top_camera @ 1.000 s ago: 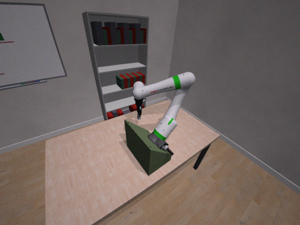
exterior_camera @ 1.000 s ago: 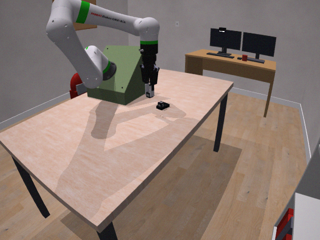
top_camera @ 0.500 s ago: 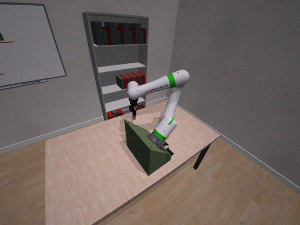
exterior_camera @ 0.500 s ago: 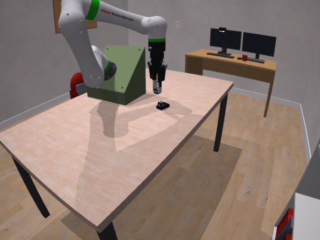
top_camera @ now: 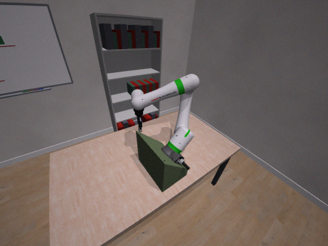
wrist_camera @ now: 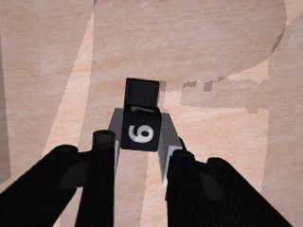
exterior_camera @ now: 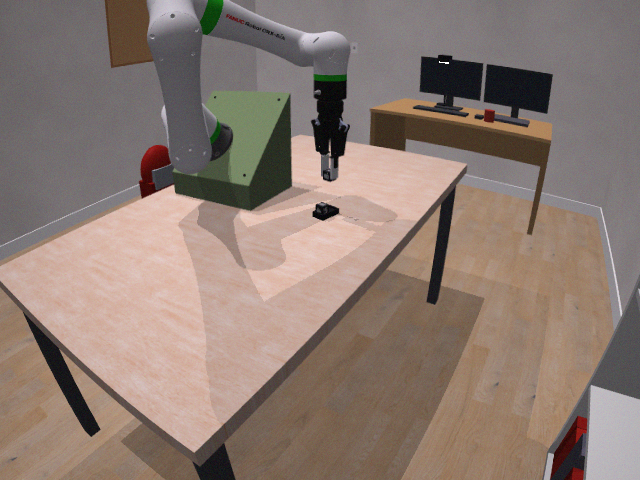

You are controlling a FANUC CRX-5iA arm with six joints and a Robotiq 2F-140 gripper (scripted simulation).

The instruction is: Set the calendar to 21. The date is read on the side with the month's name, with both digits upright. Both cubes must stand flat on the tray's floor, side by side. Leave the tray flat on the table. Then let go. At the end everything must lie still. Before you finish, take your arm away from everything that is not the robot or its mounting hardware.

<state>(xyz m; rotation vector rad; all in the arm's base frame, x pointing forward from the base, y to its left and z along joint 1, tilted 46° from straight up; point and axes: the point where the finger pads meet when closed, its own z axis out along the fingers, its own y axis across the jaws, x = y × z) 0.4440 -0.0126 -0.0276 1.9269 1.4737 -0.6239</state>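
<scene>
The black tray lies 20 mm to the right of my hand and 140 mm below it.
</scene>
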